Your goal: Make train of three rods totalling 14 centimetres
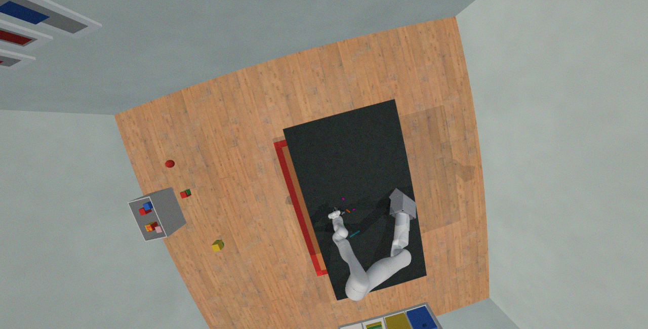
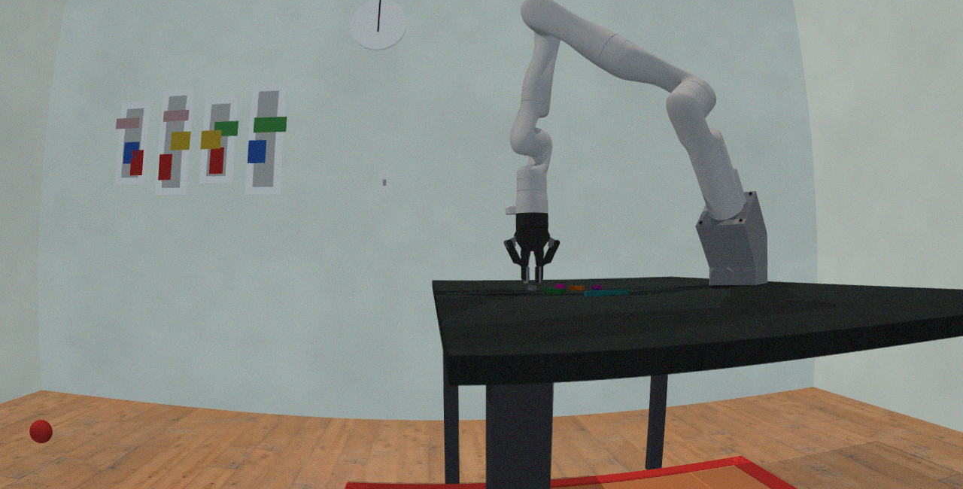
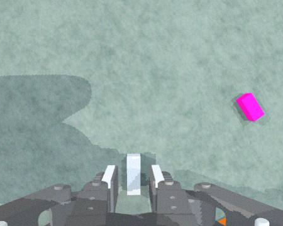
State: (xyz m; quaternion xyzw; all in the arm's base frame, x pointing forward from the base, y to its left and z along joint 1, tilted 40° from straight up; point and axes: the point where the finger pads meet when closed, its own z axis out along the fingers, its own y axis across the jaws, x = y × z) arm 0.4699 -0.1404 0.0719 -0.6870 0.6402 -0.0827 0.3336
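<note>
My hand is 3 cm above the grey rod. Also, from my hand: green rod (3 cm behind, 14 cm to the left, 3 cm below); then small blue rod (11 cm behind, 18 cm to the left, 3 cm below); then orange rod (10 cm behind, 4 cm to the left, 3 cm below).
</note>
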